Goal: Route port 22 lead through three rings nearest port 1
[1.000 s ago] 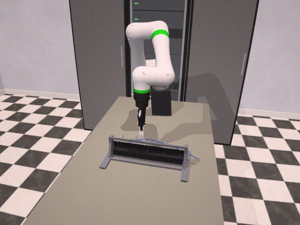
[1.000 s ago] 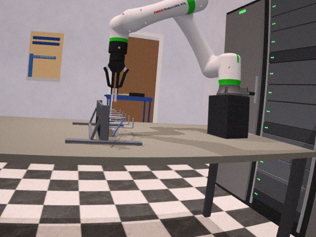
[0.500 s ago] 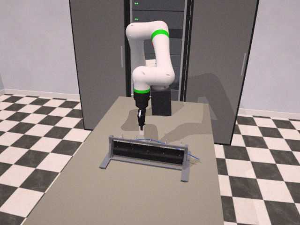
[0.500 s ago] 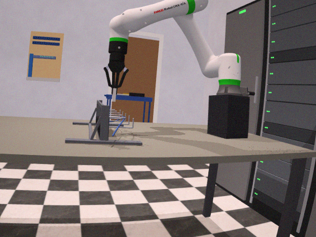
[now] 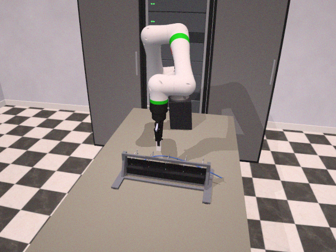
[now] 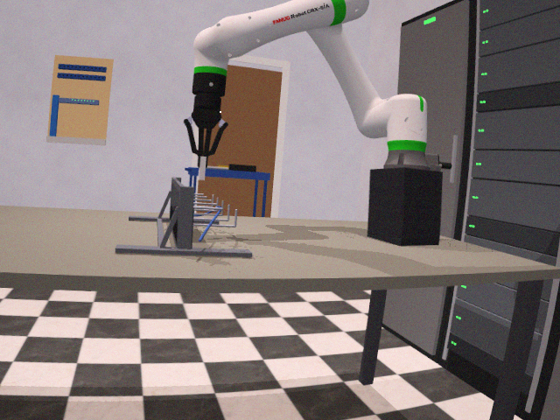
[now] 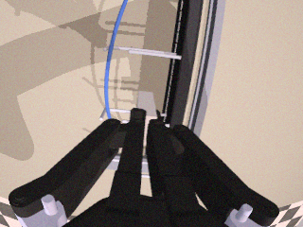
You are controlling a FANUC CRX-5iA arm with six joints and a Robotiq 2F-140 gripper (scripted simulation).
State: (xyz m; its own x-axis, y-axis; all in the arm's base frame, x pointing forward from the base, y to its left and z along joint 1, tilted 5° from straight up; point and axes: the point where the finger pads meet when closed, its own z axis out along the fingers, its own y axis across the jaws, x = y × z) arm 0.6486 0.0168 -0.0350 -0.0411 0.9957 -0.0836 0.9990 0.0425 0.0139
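My hand is 60 mm short of the grey rack, 50 mm to the right of it and 110 mm above it. The rest, counted from my hand: lead's free end: 20 mm ahead, 360 mm to the left, 140 mm below.
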